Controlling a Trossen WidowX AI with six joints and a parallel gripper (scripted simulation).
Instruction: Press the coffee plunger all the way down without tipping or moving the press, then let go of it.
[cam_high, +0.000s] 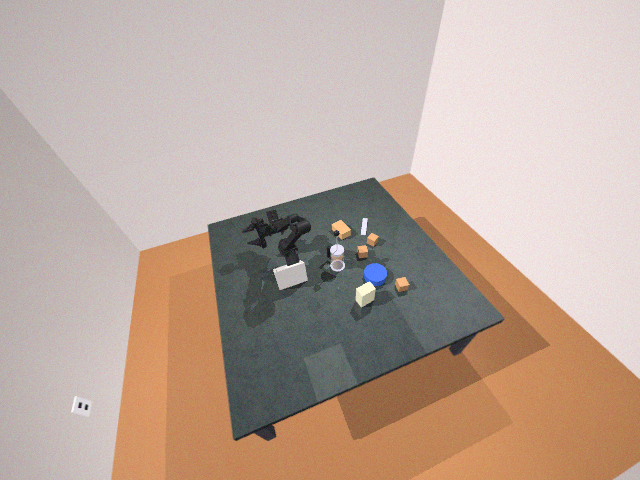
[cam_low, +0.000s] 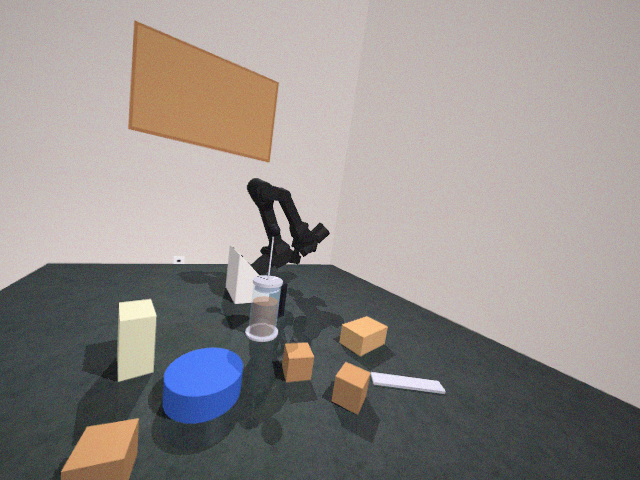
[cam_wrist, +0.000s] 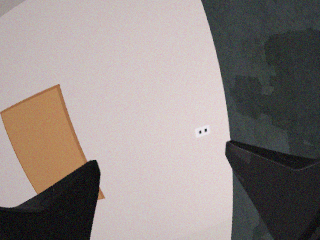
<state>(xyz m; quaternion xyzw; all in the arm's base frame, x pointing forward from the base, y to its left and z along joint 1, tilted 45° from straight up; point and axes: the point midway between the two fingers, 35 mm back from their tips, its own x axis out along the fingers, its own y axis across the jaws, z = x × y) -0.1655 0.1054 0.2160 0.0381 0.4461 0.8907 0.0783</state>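
Now: the coffee press 43 cm ahead of my gripper tip, 27 cm to the right of it and 5 cm below it. Round my gripper tip: cream block 46 cm ahead, 55 cm to the right, 13 cm below; then blue disc 58 cm ahead, 45 cm to the right, 16 cm below.
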